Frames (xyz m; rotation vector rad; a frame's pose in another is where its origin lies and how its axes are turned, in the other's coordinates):
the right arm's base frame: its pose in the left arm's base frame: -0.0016 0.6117 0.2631 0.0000 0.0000 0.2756
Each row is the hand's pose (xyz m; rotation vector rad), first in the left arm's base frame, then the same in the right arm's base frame.
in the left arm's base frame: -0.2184 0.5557 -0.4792 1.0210 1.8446 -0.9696
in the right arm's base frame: -0.2239 0.0051 -0.7423 1.2990 1.7326 -1.1289
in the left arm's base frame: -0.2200 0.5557 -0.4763 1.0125 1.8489 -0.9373
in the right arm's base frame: -0.2254 0.0055 -0.7394 1.2898 1.7367 -1.0970
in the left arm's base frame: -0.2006 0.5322 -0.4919 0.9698 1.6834 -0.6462
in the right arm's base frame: -0.2131 -0.0223 -0.7550 1.2139 1.5626 -0.8264
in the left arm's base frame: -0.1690 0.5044 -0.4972 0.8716 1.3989 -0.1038
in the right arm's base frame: -0.1903 -0.0577 -0.7603 1.0608 1.2723 -0.3136
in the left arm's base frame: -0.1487 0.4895 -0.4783 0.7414 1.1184 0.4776
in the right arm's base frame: -0.1748 -0.0776 -0.7414 0.8804 0.9974 0.2443
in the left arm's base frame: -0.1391 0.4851 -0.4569 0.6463 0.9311 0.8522
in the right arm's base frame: -0.1668 -0.0844 -0.7200 0.7549 0.8192 0.6065
